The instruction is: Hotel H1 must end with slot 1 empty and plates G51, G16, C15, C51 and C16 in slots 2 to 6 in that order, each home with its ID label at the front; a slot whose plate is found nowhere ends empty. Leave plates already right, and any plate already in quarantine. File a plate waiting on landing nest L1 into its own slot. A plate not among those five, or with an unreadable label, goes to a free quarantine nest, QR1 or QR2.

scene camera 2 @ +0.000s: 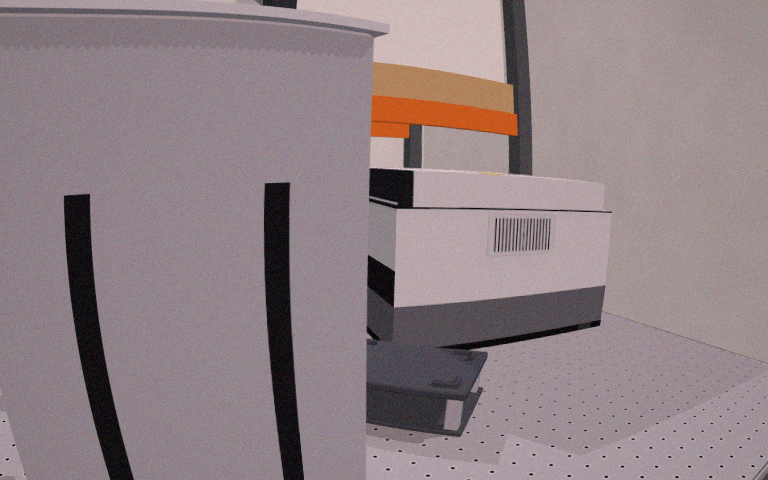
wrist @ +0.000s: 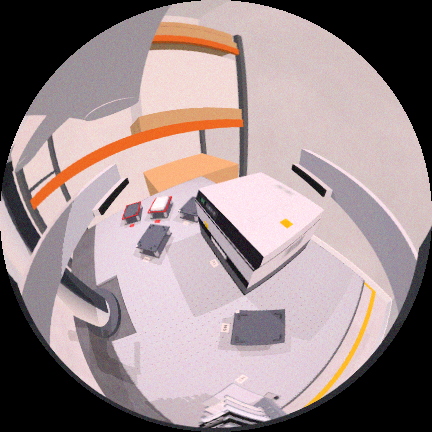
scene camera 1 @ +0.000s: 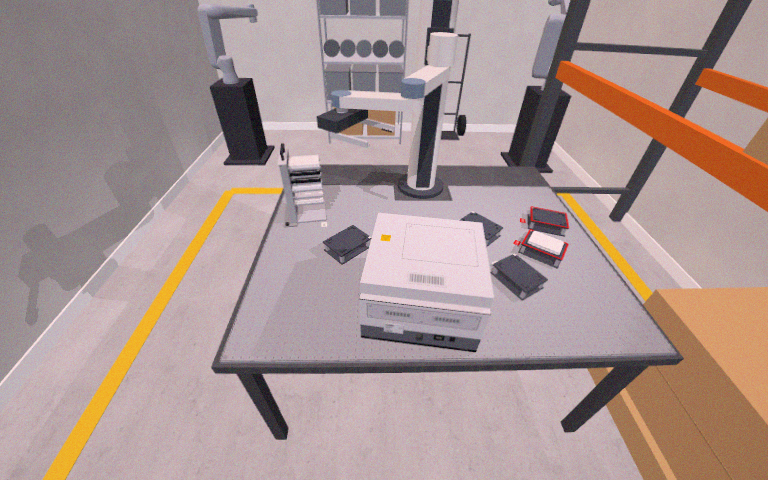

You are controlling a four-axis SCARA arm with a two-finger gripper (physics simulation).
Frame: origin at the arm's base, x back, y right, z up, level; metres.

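Where they show: gripper, fingertip midpoint: (wrist: 208, 157) (scene camera 1: 381, 136); arm's base, link origin: (wrist: 100, 312) (scene camera 1: 420, 186).
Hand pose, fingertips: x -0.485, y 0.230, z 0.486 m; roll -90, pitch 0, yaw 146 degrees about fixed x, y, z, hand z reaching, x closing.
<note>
Things, the pixels of their top centre, and the offset from my fingertips. "spot": a spot on its surface instead.
- red-rimmed quarantine nest, top centre: (scene camera 1: 549, 215) (wrist: 130, 208) dy -0.786, dx +0.120, dz -0.418 m
- white plate, top centre: (scene camera 1: 546, 241) (wrist: 159, 201) dy -0.689, dx -0.069, dz -0.409 m
- big white instrument, top centre: (scene camera 2: 468, 171) (scene camera 1: 428, 249) (wrist: 262, 197) dy -0.143, dx -0.313, dz -0.232 m
- large grey panel, surface spot: (scene camera 2: 186, 237) spot: dy +0.419, dx +0.193, dz -0.246 m
Hotel H1 (scene camera 1: 288, 198) (wrist: 272, 406) stands at the table's back left. Several pale plates show in it, with a gap low down; their labels are not readable. My gripper (scene camera 1: 368, 134) (wrist: 208, 157) is open and empty, high above the table, to the right of the hotel in scene camera 1. One red-rimmed quarantine nest (scene camera 1: 548, 217) (wrist: 132, 212) is bare. The other holds a white plate (scene camera 1: 544, 243) (wrist: 160, 204). Three dark nests, at left (scene camera 1: 348, 243) (scene camera 2: 419, 370) (wrist: 258, 327), back (scene camera 1: 481, 226) (wrist: 154, 240) and right (scene camera 1: 518, 275) (wrist: 190, 209), show no plate. I cannot tell which is L1.
A big white instrument (scene camera 1: 424, 249) (scene camera 2: 498, 249) (wrist: 260, 215) stands mid-table between the dark nests. The arm's column (scene camera 1: 424, 135) rises at the table's back. A large grey panel (scene camera 2: 186, 237) with two black strips blocks scene camera 2's left half. Orange rack beams (scene camera 1: 651, 107) stand right.
</note>
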